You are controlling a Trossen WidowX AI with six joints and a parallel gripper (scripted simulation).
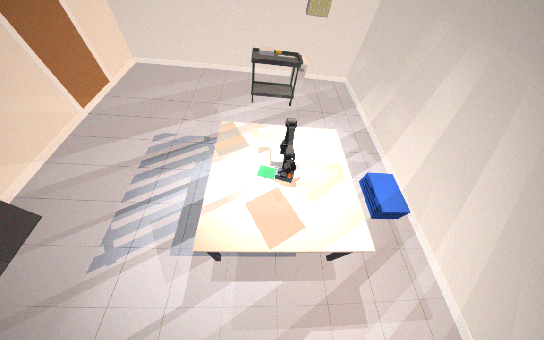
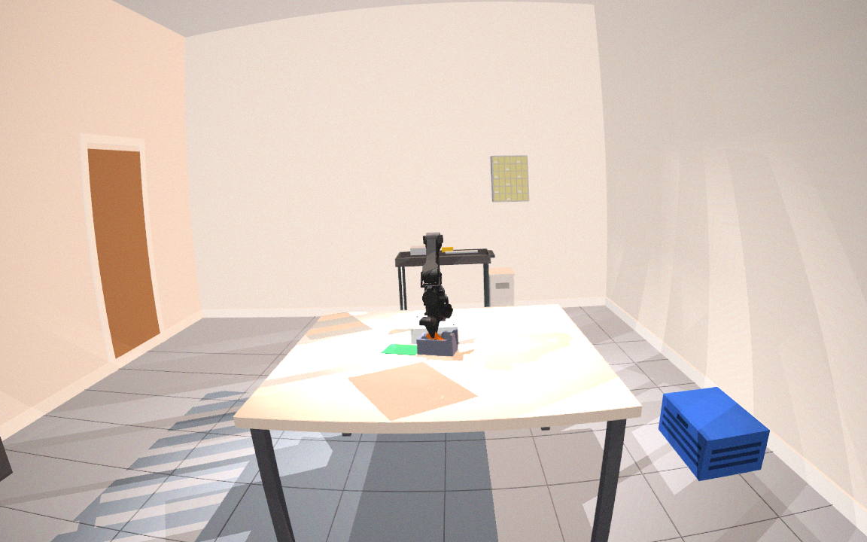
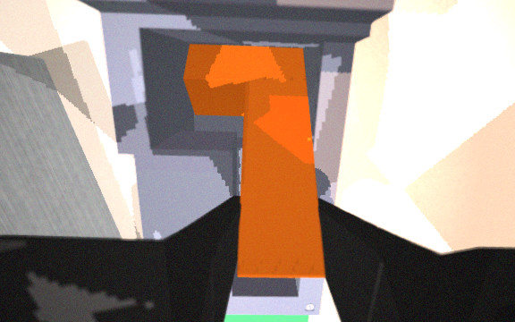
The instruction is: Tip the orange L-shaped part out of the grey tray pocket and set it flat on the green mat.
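Right now my gripper tip is 140 mm to the left of the green mat, 80 mm above it and 40 mm past it.
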